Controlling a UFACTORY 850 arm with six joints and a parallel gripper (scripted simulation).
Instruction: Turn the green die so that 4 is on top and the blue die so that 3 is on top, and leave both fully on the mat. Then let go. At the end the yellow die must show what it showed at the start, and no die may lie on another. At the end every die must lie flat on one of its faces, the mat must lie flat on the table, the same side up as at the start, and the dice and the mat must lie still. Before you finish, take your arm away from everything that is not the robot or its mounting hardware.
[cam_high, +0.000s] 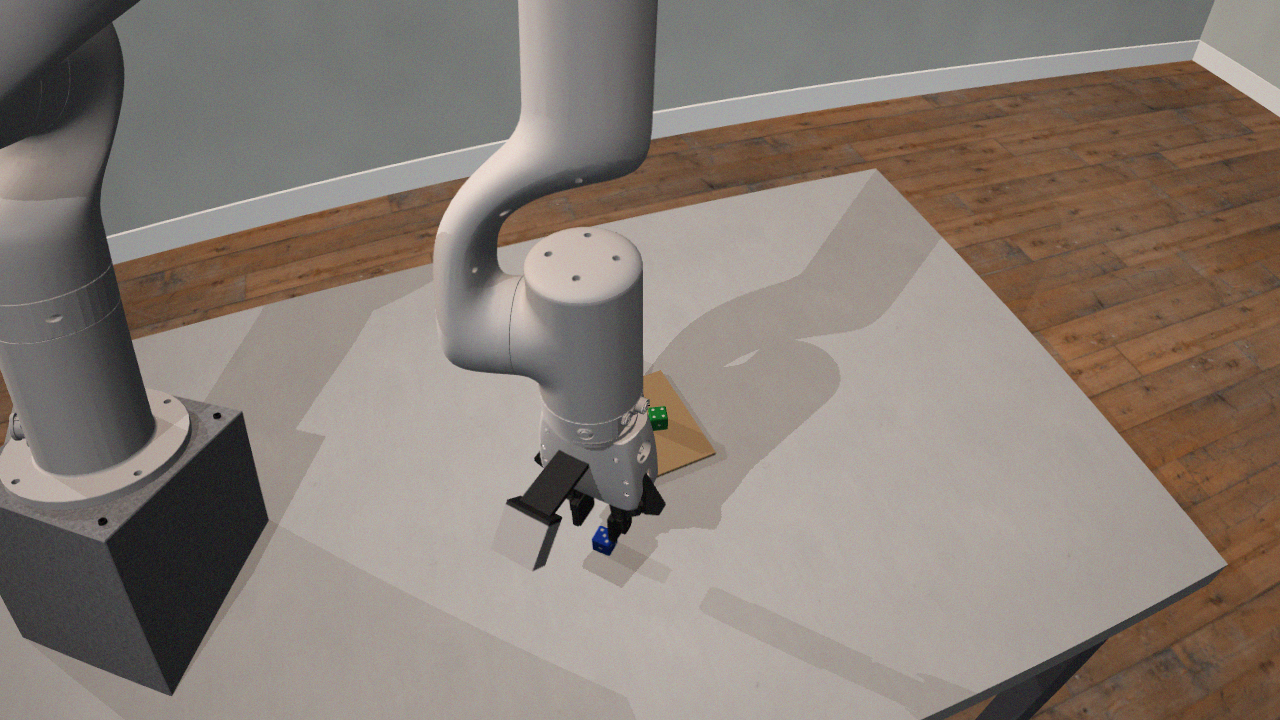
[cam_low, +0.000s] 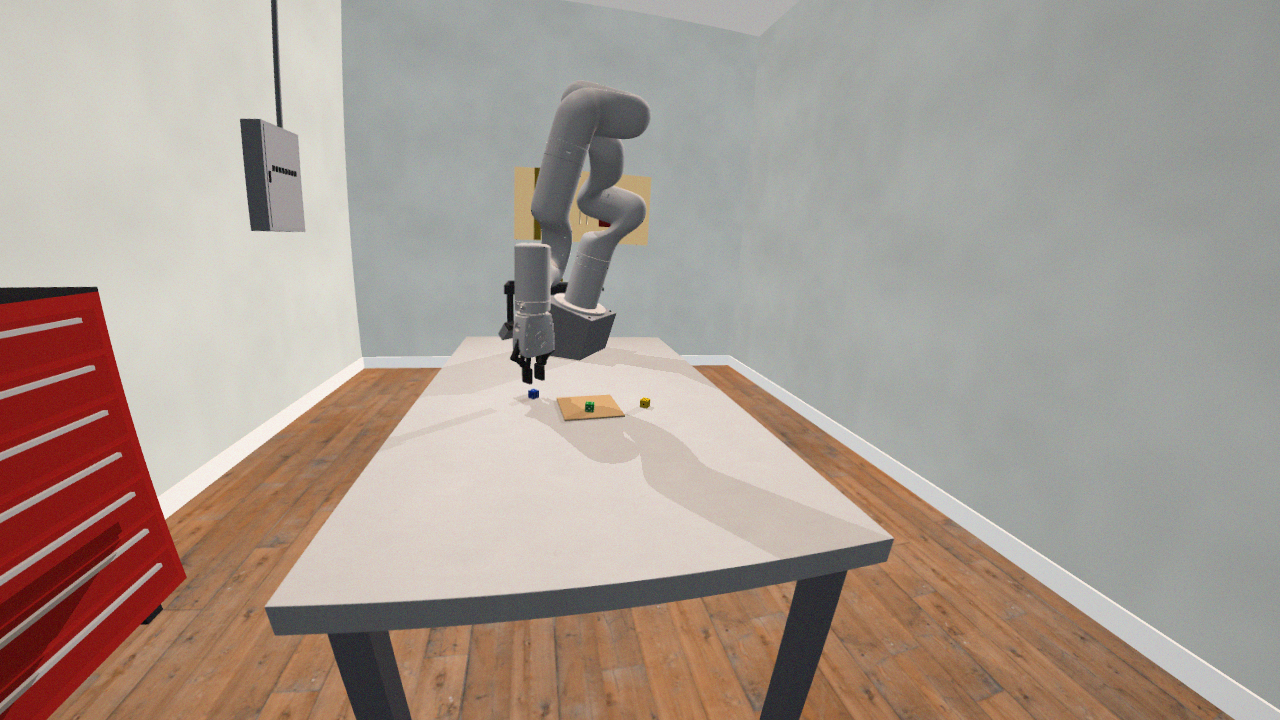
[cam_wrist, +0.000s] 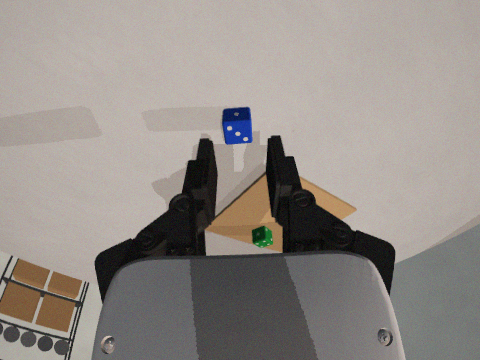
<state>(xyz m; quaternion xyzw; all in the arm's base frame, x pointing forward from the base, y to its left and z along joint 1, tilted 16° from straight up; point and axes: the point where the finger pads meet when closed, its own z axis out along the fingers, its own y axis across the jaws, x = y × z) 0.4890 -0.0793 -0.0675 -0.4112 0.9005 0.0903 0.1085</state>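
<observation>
My gripper is now 50 mm above the blue die. From my hand the other things lie so: tan mat 60 mm ahead, 140 mm to the left, 60 mm below; then yellow die 50 mm ahead, 280 mm to the left, 50 mm below; then green die 90 mm ahead, 140 mm to the left, 50 mm below.
</observation>
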